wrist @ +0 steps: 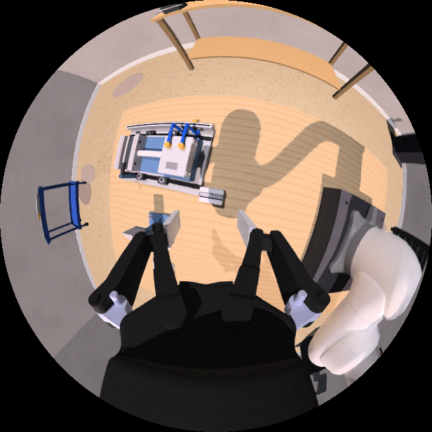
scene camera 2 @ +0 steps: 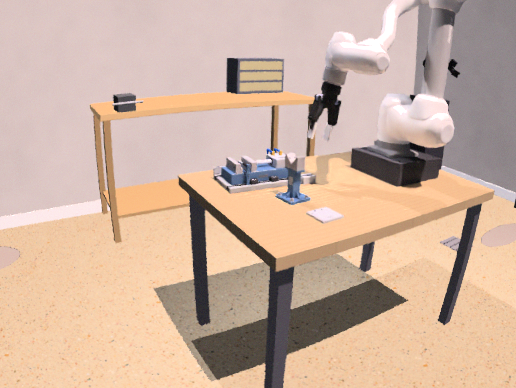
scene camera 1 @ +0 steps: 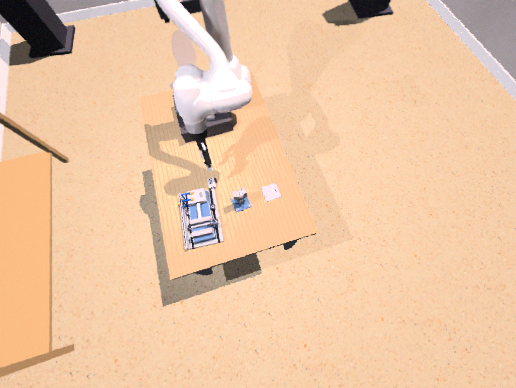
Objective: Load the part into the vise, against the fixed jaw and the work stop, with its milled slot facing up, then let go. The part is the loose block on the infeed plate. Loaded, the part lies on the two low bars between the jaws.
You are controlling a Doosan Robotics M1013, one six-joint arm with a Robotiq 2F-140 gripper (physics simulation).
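Places are measured from the arm's base along level axes (x ahead, y left, z up), in millimetres.
Pixels of known places: gripper, between the fingertips: (scene camera 2: pixel 317 139) (scene camera 1: pixel 207 164); arm's base, origin of its link: (scene camera 2: pixel 392 152).
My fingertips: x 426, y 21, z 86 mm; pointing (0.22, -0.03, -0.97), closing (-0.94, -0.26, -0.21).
For each thing: its middle in the pictures, then the offset to it from my fingertips.
- vise, middle of its body: (scene camera 2: pixel 256 169) (scene camera 1: pixel 199 215) dx +219, dy -87, dz -130 mm
- small grey block, middle of its body: (scene camera 2: pixel 307 178) (scene camera 1: pixel 211 183) dx +31, dy -11, dz -164 mm
The vise (scene camera 1: pixel 200 211) (scene camera 2: pixel 265 173) (wrist: pixel 152 155) is blue and grey. Its two jaws stand apart, and no block can be made out between them. The flat, pale infeed plate (scene camera 1: pixel 271 192) (scene camera 2: pixel 325 215) shows no block on it. A blue stand (scene camera 1: pixel 242 205) (scene camera 2: pixel 294 188) (wrist: pixel 159 217) bears a grey, notched body (scene camera 1: pixel 239 194) (scene camera 2: pixel 295 162). Which of it is the part and which is the stand's top is too small to tell. In the wrist view a finger partly hides it. My gripper (scene camera 1: pixel 209 168) (scene camera 2: pixel 320 134) (wrist: pixel 208 218) is open and empty, high above the table, on the robot-base side of the stand.
A small grey block (scene camera 1: pixel 212 183) (wrist: pixel 212 196) sits at the vise plate's corner nearest the robot. The robot's dark base (scene camera 2: pixel 395 165) (wrist: pixel 320 240) stands at the table's far end. A wooden bench (scene camera 2: pixel 175 104) with a drawer box (scene camera 2: pixel 261 76) stands by the wall.
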